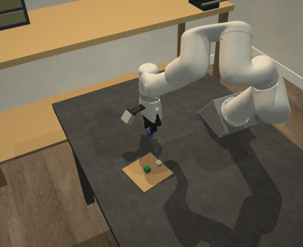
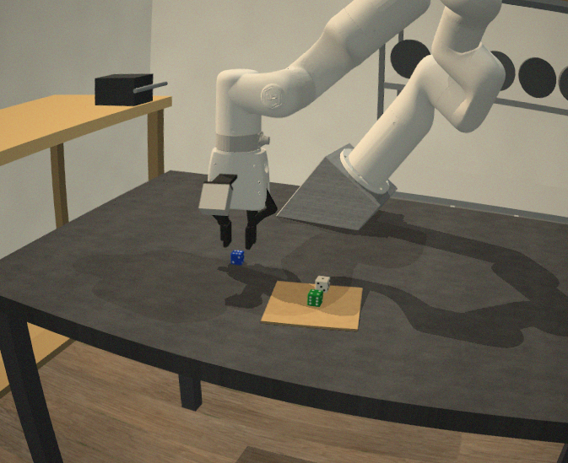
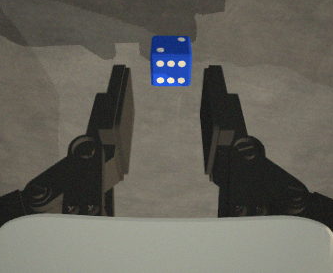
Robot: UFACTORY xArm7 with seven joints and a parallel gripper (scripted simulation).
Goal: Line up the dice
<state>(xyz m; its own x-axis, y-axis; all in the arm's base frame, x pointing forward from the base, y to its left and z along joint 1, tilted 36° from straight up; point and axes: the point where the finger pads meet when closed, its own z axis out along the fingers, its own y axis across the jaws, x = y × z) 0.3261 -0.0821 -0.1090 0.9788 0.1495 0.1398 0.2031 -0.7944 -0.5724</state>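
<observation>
The blue die lies 40 mm below my hand. The rest, counted from my hand: green die 100 mm ahead, 180 mm to the left, 40 mm below; white die 50 mm ahead, 170 mm to the left, 40 mm below; tan square mat 100 mm ahead, 180 mm to the left, 50 mm below.
</observation>
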